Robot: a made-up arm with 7 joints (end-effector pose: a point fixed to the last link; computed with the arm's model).
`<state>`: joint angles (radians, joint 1 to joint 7).
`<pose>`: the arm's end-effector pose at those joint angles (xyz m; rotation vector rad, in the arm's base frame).
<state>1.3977 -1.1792 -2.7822 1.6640 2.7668 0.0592 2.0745</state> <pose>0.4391 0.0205 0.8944 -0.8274 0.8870 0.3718</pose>
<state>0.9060 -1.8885 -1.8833 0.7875 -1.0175 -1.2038 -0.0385</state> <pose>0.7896 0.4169 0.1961 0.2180 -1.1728 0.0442</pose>
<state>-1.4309 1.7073 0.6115 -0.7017 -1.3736 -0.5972 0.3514</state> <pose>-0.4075 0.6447 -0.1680 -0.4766 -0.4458 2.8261</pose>
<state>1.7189 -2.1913 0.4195 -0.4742 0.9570 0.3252 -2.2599</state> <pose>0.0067 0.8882 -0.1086 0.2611 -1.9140 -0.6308</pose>
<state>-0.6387 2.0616 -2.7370 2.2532 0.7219 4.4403 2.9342</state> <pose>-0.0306 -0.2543 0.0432 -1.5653 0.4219 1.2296</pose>
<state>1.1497 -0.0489 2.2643 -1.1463 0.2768 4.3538 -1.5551</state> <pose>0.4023 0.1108 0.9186 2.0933 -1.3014 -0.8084</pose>
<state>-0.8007 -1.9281 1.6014 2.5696 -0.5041 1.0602 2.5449</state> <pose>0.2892 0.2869 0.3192 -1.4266 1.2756 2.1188</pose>
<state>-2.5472 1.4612 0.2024 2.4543 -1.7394 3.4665 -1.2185</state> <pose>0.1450 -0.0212 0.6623 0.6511 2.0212 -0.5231</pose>
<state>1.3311 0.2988 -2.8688 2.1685 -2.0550 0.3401 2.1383</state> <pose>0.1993 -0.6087 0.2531 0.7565 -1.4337 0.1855</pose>
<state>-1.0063 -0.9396 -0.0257 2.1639 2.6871 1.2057 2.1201</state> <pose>0.1895 -0.1742 -0.0737 2.7425 0.6443 0.3547</pose>
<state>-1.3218 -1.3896 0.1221 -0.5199 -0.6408 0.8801 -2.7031</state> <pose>0.1143 -0.7248 0.8141 1.2846 1.0458 -1.2822</pose>
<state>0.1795 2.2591 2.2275 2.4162 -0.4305 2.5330 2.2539</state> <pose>0.0010 0.2801 -0.0059 -1.9361 -1.9379 -1.1347</pose>
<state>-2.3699 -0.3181 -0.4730 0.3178 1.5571 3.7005 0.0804</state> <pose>-0.3776 -0.2931 0.9192 -1.6856 0.9608 0.6856</pose>
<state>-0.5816 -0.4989 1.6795 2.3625 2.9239 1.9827 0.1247</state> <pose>-0.0160 0.2892 0.3500 -1.4462 2.4717 0.8211</pose>
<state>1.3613 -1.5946 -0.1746 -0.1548 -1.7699 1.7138 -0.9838</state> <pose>0.0172 0.8842 0.3901 -1.0201 1.3098 1.3566</pose>
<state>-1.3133 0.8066 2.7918 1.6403 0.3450 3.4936 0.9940</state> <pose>-0.0156 0.5241 0.2207 -0.4627 -0.0930 -0.8110</pose>
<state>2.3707 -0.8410 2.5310 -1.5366 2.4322 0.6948 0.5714</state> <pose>-0.1216 0.7695 0.3075 1.4800 1.9834 1.1867</pose>
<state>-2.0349 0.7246 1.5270 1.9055 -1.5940 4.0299 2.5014</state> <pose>0.4876 0.0130 0.5661 -1.8318 -0.2230 0.3360</pose>
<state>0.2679 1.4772 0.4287 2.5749 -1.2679 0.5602 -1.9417</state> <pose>0.0256 0.2314 0.6653 0.3048 1.2007 -0.5824</pose>
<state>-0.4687 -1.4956 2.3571 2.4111 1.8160 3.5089 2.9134</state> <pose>0.0291 0.0339 0.5433 1.3394 2.5791 0.5369</pose>
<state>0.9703 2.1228 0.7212 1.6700 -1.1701 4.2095 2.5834</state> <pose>-0.5159 -0.3359 0.3888 -0.2342 2.7831 0.0767</pose>
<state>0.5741 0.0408 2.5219 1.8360 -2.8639 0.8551 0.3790</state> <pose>-0.5745 -0.2071 0.4807 1.4280 -0.6658 -2.3161</pose>
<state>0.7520 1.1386 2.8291 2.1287 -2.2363 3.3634 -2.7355</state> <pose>-0.2856 -0.3192 -0.0157 0.7288 1.3327 0.2587</pose>
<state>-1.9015 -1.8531 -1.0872 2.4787 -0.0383 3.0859 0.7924</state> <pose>-0.3420 0.0615 0.1439 1.0115 -1.9295 -0.3055</pose>
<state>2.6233 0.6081 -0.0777 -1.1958 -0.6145 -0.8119 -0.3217</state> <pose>0.6825 -0.3097 0.4560 -0.6553 -0.4792 -0.5309</pose>
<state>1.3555 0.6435 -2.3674 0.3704 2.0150 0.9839 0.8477</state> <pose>0.1547 -0.7366 0.8694 0.1575 0.5260 -1.0256</pose>
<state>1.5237 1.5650 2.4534 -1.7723 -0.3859 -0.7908 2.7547</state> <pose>0.3308 -0.2877 0.7320 -1.4690 -1.9809 1.8795</pose>
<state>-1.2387 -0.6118 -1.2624 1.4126 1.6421 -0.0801 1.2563</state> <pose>-0.4351 -0.6442 0.4477 0.5886 2.0481 -0.6053</pose>
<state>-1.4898 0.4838 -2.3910 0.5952 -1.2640 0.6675 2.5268</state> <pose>-0.3185 0.5214 1.0730 -1.6335 0.2872 0.1164</pose>
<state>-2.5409 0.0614 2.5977 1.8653 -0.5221 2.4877 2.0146</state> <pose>0.4744 0.0965 0.6458 -1.0711 0.5212 -1.0463</pose>
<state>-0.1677 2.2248 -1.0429 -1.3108 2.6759 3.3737 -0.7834</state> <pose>-0.3050 0.4112 -0.0508 1.8679 -1.2200 -0.3372</pose>
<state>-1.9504 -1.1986 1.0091 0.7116 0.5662 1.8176 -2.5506</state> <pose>-0.1426 -0.8269 0.3646 1.5505 -0.4175 0.3484</pose>
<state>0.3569 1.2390 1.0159 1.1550 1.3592 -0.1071 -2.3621</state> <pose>-0.5887 0.3230 0.7079 -1.8752 2.2362 0.7650</pose>
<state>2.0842 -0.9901 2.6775 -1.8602 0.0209 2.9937 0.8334</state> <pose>-0.0222 0.4000 0.1206 -0.9443 2.4476 -1.6228</pose>
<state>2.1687 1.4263 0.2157 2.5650 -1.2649 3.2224 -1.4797</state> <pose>-0.0262 -0.0898 0.6319 1.6462 1.0796 -1.9716</pose>
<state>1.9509 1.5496 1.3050 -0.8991 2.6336 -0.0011 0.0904</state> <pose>0.6885 -0.5568 0.0197 -2.1814 0.5494 0.1012</pose>
